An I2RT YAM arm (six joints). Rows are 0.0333 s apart.
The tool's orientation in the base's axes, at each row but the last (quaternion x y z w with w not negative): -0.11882 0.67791 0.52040 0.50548; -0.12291 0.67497 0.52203 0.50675; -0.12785 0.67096 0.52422 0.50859; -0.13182 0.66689 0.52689 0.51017; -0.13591 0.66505 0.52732 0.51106; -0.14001 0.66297 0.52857 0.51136; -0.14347 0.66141 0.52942 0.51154; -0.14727 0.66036 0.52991 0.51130; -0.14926 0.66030 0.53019 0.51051
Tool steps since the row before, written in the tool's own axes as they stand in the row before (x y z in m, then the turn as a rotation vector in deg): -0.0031 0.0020 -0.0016 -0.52 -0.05 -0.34; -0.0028 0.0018 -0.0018 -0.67 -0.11 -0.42; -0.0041 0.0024 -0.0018 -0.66 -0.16 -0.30; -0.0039 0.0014 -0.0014 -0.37 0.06 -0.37; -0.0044 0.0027 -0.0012 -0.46 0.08 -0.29; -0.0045 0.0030 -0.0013 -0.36 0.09 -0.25; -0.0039 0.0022 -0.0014 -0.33 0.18 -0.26; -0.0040 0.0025 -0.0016 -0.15 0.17 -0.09; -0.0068 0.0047 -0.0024 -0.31 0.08 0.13
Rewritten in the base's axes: -0.0008 -0.0016 0.0036 0.08 -0.49 0.37; -0.0010 -0.0017 0.0032 0.15 -0.64 0.46; -0.0008 -0.0020 0.0046 0.25 -0.56 0.43; 0.0000 -0.0020 0.0039 -0.08 -0.42 0.31; -0.0006 -0.0015 0.0050 -0.01 -0.38 0.40; -0.0009 -0.0015 0.0053 -0.04 -0.30 0.33; -0.0006 -0.0017 0.0043 -0.12 -0.26 0.35; -0.0009 -0.0018 0.0046 -0.11 -0.06 0.21; -0.0018 -0.0025 0.0080 0.14 0.04 0.31
